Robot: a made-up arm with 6 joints.
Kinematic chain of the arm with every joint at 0, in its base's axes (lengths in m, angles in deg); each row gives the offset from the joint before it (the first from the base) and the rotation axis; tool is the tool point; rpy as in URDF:
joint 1: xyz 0 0 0.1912 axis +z
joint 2: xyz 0 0 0 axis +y
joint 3: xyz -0.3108 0 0.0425 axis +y
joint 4: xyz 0.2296 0 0.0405 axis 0.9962 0 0.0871
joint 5: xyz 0 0 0 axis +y
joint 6: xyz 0.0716 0 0.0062 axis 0.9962 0 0.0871
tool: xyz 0 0 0 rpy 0 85 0
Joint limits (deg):
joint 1: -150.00..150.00
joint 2: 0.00..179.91
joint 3: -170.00..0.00
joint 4: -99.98..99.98
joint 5: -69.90..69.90
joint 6: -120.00..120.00
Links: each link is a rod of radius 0.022 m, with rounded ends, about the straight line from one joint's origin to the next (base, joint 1, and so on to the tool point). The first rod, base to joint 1, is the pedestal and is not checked.
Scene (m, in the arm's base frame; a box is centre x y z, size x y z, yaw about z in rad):
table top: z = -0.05
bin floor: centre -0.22 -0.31 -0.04 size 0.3 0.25 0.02 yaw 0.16
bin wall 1: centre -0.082 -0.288 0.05 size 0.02 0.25 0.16 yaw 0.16
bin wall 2: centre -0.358 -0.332 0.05 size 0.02 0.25 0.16 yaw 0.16
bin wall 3: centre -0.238 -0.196 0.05 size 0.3 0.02 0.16 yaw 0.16
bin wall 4: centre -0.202 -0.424 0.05 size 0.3 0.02 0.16 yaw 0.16
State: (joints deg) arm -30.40 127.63 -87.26 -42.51 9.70 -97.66
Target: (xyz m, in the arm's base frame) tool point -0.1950 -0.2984 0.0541
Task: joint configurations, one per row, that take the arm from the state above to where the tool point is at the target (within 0.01 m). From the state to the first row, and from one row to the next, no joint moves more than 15 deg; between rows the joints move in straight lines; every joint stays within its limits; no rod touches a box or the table.
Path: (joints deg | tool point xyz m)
1: -45.15 124.21 -82.77 -37.31 7.86 -96.04 | 0.3212 -0.3313 0.2541
2: -59.90 120.80 -78.28 -32.10 6.02 -94.43 | 0.2197 -0.3870 0.2624
3: -74.65 117.38 -73.79 -26.90 4.18 -92.81 | 0.1110 -0.4133 0.2703
4: -89.40 113.97 -69.30 -21.70 2.34 -91.20 | 0.0032 -0.4103 0.2773
5: -104.16 110.55 -64.81 -16.50 0.50 -89.58 | -0.0961 -0.3802 0.2837
6: -109.32 121.63 -64.70 -26.34 8.62 -92.28 | -0.1351 -0.3708 0.2013
7: -114.49 132.70 -64.60 -36.18 16.73 -94.97 | -0.1693 -0.3420 0.1239
8: -119.66 143.77 -64.50 -46.02 24.85 -97.66 | -0.1950 -0.2984 0.0541

